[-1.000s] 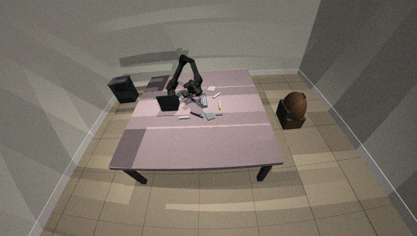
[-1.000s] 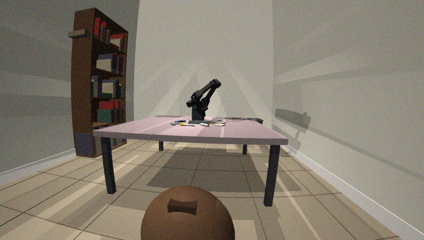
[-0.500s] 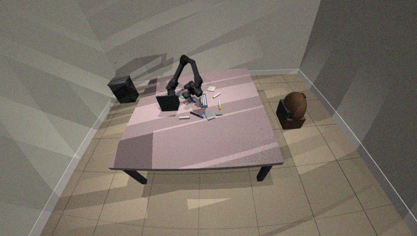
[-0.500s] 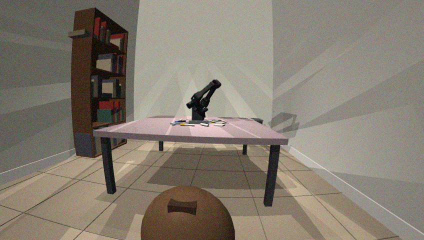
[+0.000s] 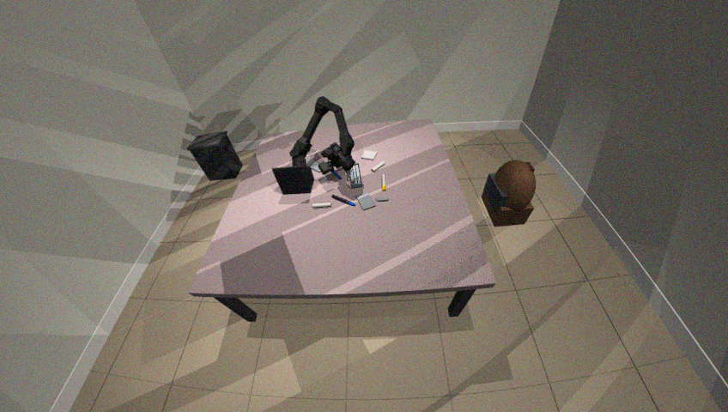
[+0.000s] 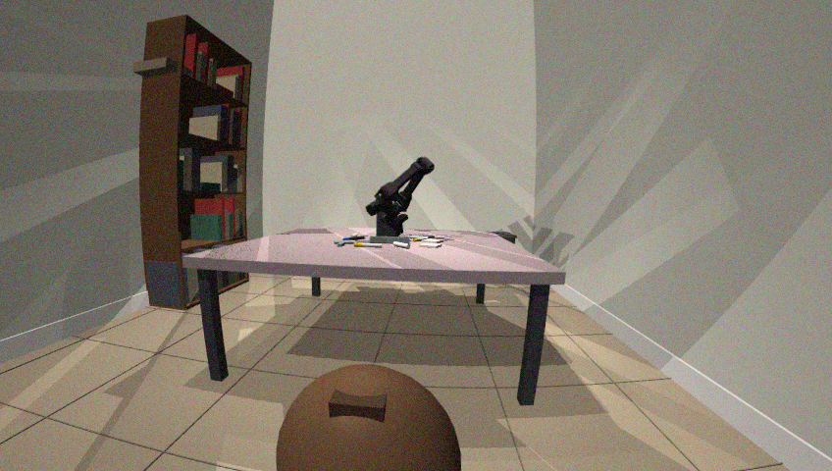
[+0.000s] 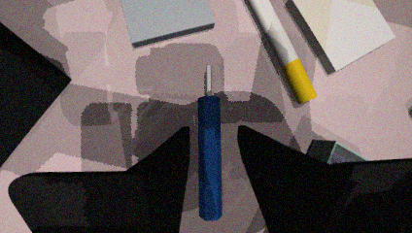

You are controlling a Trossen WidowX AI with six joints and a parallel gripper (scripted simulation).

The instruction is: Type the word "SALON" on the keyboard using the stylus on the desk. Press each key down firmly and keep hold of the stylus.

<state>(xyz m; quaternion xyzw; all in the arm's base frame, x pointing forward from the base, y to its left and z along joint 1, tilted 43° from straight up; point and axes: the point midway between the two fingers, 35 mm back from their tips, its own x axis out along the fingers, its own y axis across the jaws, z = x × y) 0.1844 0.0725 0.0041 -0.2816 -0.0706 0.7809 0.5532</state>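
Right now the blue stylus is 10 mm behind my gripper tip, 10 mm to the left of it and 30 mm below it. Also, from my gripper tip: white notepad: 50 mm ahead, 160 mm to the left, 30 mm below; stylus tip: 30 mm behind, 40 mm to the left, 30 mm below; small grey block: 260 mm ahead, 240 mm to the right, 30 mm below.
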